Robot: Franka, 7 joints.
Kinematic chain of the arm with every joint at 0, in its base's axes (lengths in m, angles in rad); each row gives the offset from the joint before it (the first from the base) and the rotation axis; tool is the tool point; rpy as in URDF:
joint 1: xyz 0 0 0.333 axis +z
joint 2: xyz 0 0 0 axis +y
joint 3: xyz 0 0 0.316 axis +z
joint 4: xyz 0.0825 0 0 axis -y
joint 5: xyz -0.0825 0 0.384 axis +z
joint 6: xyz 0 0 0 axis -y
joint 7: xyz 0.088 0 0 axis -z
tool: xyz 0 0 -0.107 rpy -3.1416 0 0
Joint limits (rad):
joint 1: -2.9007..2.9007
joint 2: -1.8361..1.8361
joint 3: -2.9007..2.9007
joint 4: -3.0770..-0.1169
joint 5: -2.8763..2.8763
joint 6: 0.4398..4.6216
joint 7: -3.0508..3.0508
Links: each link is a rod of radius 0.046 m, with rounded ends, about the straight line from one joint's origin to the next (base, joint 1, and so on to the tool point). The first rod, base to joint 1, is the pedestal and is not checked.
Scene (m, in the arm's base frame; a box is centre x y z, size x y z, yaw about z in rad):
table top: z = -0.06
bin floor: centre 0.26 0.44 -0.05 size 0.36 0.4 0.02 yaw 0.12
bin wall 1: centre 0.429 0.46 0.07 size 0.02 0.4 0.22 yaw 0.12
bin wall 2: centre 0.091 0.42 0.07 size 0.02 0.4 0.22 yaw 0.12
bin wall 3: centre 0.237 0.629 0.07 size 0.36 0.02 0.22 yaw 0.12
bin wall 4: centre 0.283 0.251 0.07 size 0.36 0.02 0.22 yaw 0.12
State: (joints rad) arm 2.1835 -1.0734 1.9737 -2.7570 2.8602 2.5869 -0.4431
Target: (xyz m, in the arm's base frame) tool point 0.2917 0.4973 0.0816
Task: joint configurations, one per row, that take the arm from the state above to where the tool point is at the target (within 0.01 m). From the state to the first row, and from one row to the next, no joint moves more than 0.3 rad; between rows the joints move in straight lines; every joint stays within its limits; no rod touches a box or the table.
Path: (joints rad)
1: 1.9517 -0.8591 1.6869 -2.6530 2.8629 2.5680 -0.4431
2: 1.7200 -0.6448 1.4001 -2.5491 2.8656 2.5491 -0.4431
3: 1.4882 -0.4305 1.1133 -2.4451 2.8682 2.5301 -0.4431
4: 1.2565 -0.2161 0.8265 -2.3412 2.8709 2.5112 -0.4431
5: 1.0247 -0.0018 0.5396 -2.2372 2.8736 2.4923 -0.4431
6: 0.7930 0.2125 0.2528 -2.1333 2.8763 2.4734 -0.4431
7: 0.7954 0.4780 0.2411 -2.0550 2.8763 2.4302 -0.4431
8: 0.7979 0.7435 0.2294 -1.9767 2.8763 2.3870 -0.4431

